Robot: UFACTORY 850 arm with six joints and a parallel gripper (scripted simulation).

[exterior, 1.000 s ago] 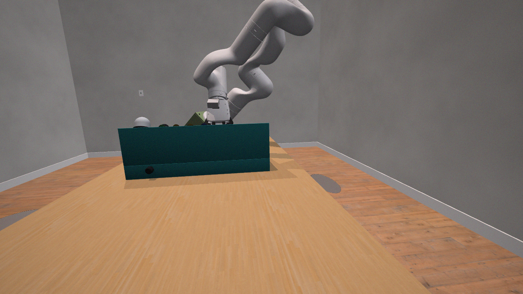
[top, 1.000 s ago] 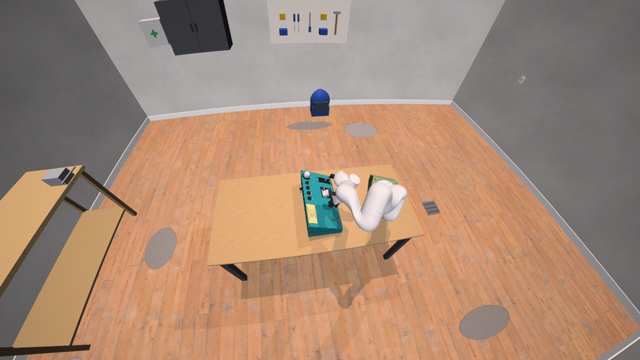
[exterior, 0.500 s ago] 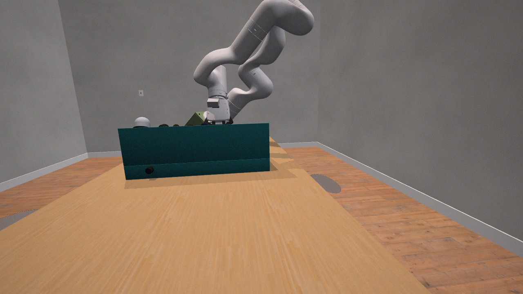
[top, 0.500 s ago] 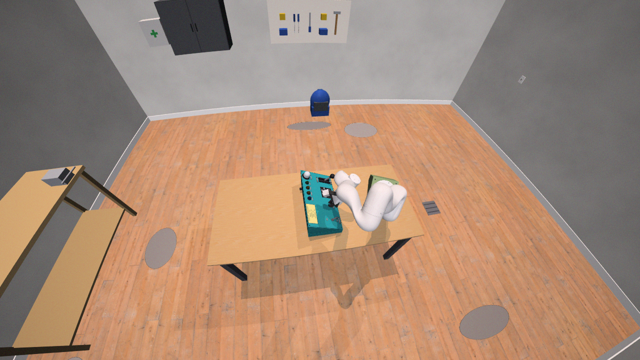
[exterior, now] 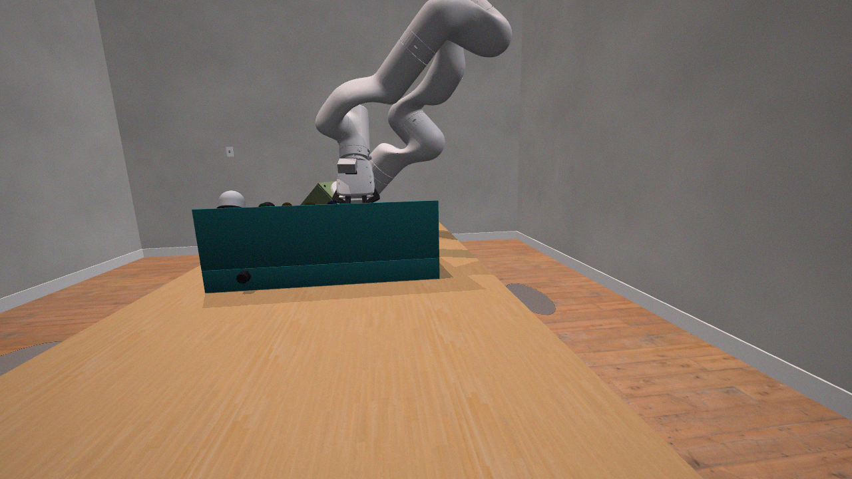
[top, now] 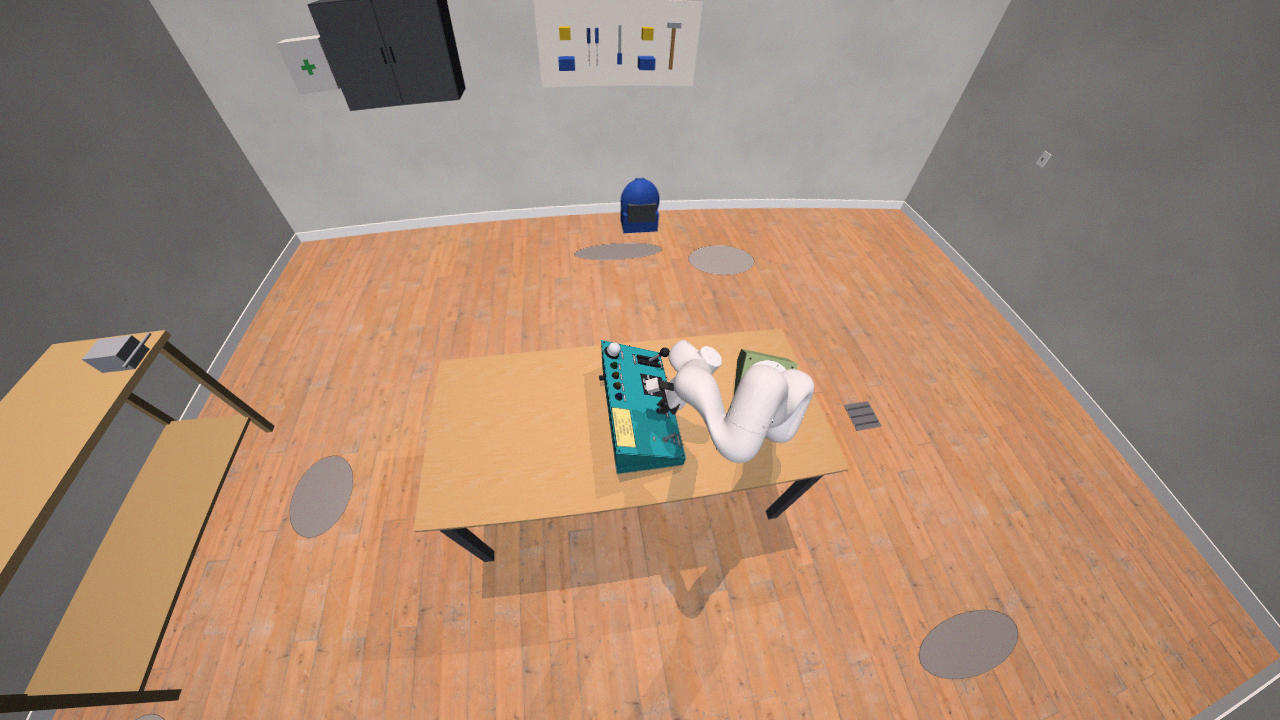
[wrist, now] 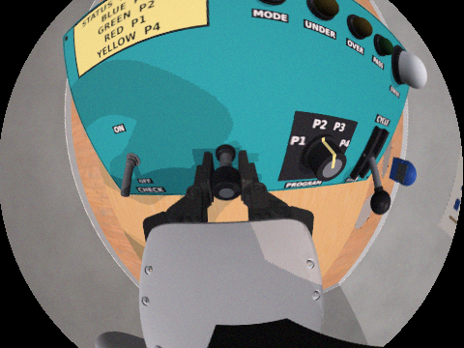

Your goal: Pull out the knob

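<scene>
Right now the black mode knob is right at my hand. The rest, counted from my hand: program rotary selector 20 mm ahead, 110 mm to the right, 10 mm below; teal console 40 mm ahead, 60 mm to the right, 30 mm below; check toggle 120 mm to the left, 20 mm below.
</scene>
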